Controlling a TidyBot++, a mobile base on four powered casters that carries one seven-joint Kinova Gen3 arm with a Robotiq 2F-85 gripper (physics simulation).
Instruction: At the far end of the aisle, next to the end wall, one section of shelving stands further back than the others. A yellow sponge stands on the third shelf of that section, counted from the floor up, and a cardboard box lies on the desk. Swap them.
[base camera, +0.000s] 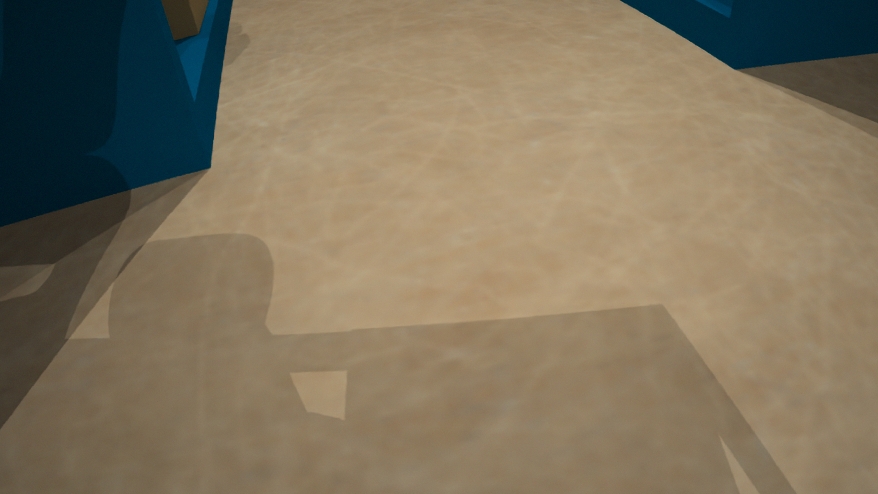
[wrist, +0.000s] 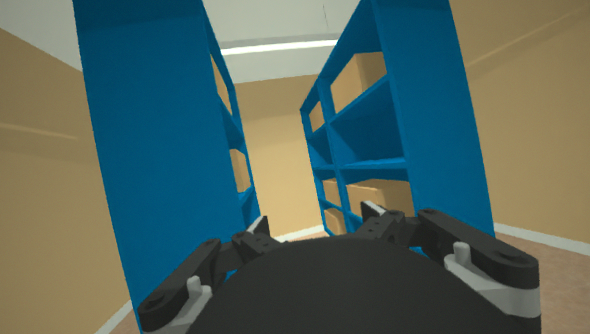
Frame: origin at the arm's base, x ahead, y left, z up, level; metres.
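Seen in the pictures: gripper, between the fingertips: (wrist: 314, 219).
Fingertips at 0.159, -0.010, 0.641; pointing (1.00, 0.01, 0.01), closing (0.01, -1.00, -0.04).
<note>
Offsets run from my fingertips to a thing's top centre, as dx, dy, dz. Level surfaces: height alone.
My gripper (wrist: 314, 219) is open, with nothing between its fingers; it points along the aisle between two blue shelf rows. The end wall (wrist: 277, 175) shows at the far end of the aisle. The left shelf row (wrist: 160, 150) (base camera: 165, 147) shows mostly its end panel. The right shelf row (wrist: 440, 125) (base camera: 798, 36) shows its compartments at an angle. I cannot tell which section stands further back. The yellow sponge, the desk and the cardboard box on it do not show in either view.
Large cardboard boxes stand in the right row, one high up {+1.228, -0.531, +0.680} (wrist: 357, 82) and one lower {+1.310, -0.510, -0.235} (wrist: 382, 195). Another box (wrist: 240, 170) (base camera: 185, 18) shows in the left row. The aisle floor {dz -1.038} (base camera: 460, 153) runs ahead between the rows. Side walls (wrist: 40, 190) (wrist: 540, 150) stand beyond both rows.
</note>
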